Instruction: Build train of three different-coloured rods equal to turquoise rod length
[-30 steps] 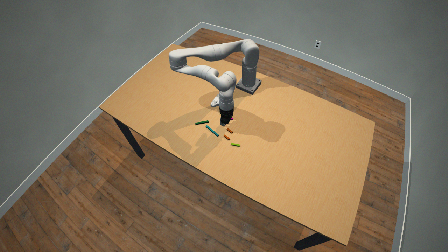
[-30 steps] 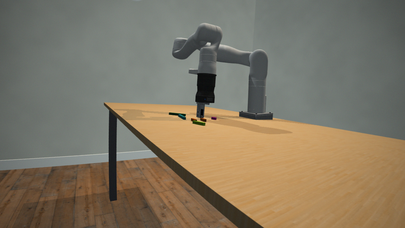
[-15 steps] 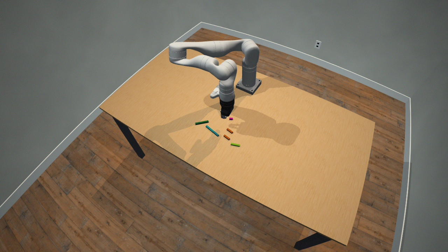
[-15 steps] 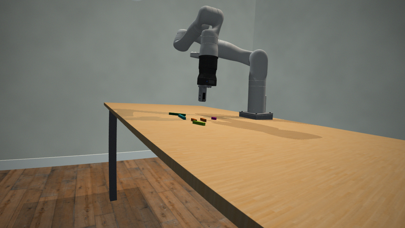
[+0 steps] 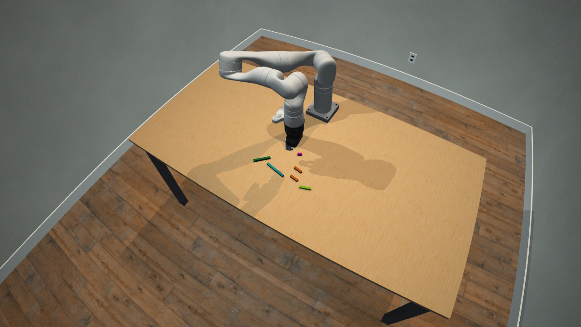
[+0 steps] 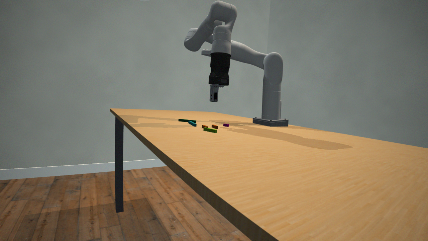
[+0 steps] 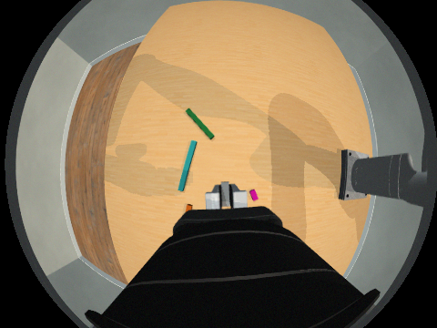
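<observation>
Now: hand 6 cm past the magenta rod, 2 cm to the right of it and 11 cm above it. From my hand the other things lie so: green rod: 5 cm ahead, 12 cm to the right, 11 cm below; grey rod: 2 cm below; turquoise rod: 7 cm ahead, 4 cm to the right, 11 cm below.
</observation>
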